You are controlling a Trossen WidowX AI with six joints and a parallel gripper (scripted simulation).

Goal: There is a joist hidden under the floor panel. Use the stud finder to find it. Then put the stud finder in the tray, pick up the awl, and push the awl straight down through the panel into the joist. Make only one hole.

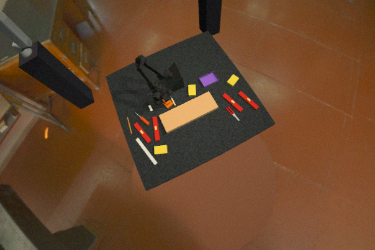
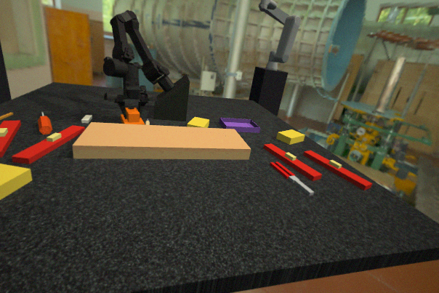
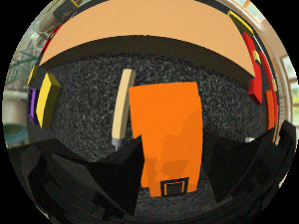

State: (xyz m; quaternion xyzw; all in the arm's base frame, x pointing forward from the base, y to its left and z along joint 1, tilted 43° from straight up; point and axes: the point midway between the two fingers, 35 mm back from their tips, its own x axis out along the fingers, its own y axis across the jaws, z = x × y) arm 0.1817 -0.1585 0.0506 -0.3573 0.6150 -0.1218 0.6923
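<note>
Now: gripper tip 60 mm to the right of the awl, 20 mm above it and 10 mm past it. The rest, counted from my gripper tip: small white block: 170 mm to the right, 20 mm below, 20 mm behind; then pencil: 420 mm to the right, 40 mm ahead, 20 mm below; then orange stud finder: 20 mm behind, 20 mm above, 10 mm to the right.
</note>
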